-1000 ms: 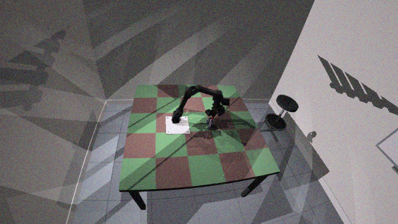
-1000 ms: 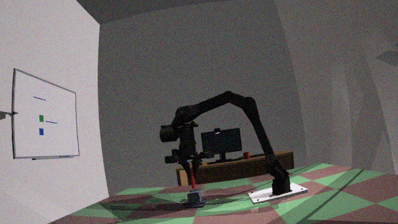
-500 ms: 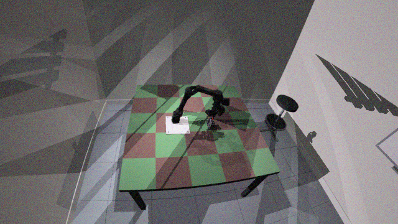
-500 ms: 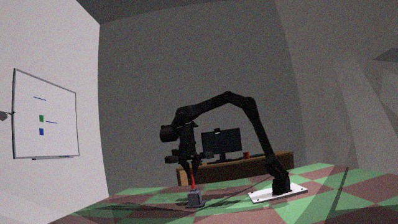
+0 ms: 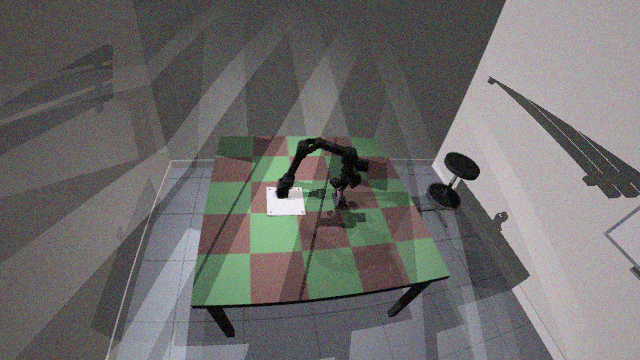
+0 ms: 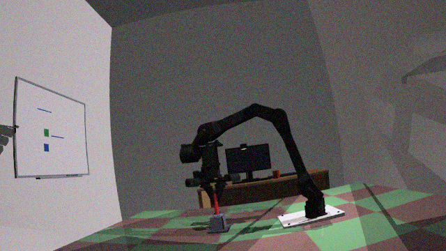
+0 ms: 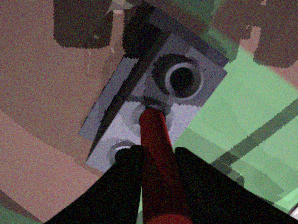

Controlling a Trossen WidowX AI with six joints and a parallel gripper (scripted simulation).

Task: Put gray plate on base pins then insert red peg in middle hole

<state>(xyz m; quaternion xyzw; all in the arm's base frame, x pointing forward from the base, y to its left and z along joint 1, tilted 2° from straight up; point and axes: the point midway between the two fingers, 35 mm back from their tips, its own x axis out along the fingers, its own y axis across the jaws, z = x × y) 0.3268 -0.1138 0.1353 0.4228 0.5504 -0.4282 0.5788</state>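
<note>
My gripper tip is now right at the red peg. Also, from my gripper tip: gray plate 50 mm below; base 90 mm below.
</note>
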